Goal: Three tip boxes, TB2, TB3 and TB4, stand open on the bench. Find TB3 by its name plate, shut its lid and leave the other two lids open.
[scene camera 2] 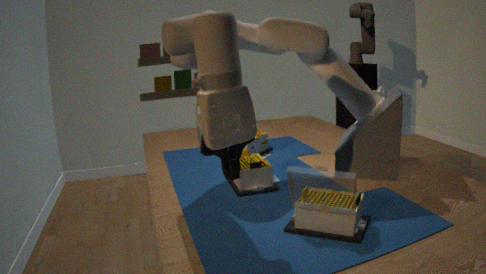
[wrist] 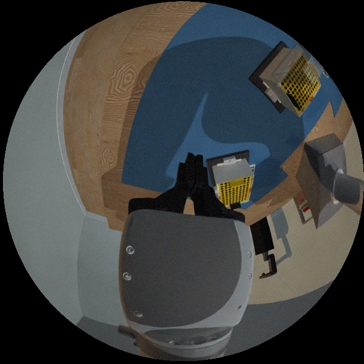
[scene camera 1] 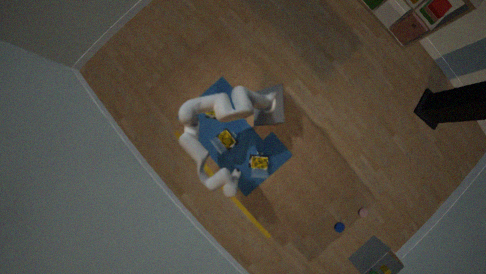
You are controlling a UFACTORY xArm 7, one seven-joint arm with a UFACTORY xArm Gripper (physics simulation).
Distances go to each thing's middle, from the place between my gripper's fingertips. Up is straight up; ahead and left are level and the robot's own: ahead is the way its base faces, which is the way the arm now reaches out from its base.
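There is the TB3 tip box [wrist: 231, 192], which stands 110 mm to the left of my hand and 150 mm behind it, and 40 mm below it.
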